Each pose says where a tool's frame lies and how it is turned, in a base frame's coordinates. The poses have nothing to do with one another.
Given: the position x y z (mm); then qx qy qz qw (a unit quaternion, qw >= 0).
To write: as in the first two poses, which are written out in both.
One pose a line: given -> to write
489 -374 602 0.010 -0.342 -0.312 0.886 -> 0.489 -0.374 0.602 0.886 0.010 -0.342 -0.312
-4 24 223 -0.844 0.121 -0.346 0.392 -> -0.004 0.024 0.223 0.392 -0.844 0.121 -0.346
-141 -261 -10 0.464 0.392 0.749 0.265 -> -0.141 -0.261 -0.010 0.265 0.464 0.392 0.749
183 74 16 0.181 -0.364 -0.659 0.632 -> 0.183 0.074 0.016 0.632 0.181 -0.364 -0.659
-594 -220 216 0.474 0.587 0.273 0.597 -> -0.594 -0.220 0.216 0.597 0.474 0.587 0.273
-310 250 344 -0.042 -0.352 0.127 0.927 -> -0.310 0.250 0.344 0.927 -0.042 -0.352 0.127
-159 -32 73 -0.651 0.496 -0.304 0.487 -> -0.159 -0.032 0.073 0.487 -0.651 0.496 -0.304
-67 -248 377 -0.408 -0.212 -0.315 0.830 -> -0.067 -0.248 0.377 0.830 -0.408 -0.212 -0.315
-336 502 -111 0.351 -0.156 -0.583 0.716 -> -0.336 0.502 -0.111 0.716 0.351 -0.156 -0.583
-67 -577 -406 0.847 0.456 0.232 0.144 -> -0.067 -0.577 -0.406 0.144 0.847 0.456 0.232
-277 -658 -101 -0.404 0.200 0.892 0.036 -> -0.277 -0.658 -0.101 0.036 -0.404 0.200 0.892
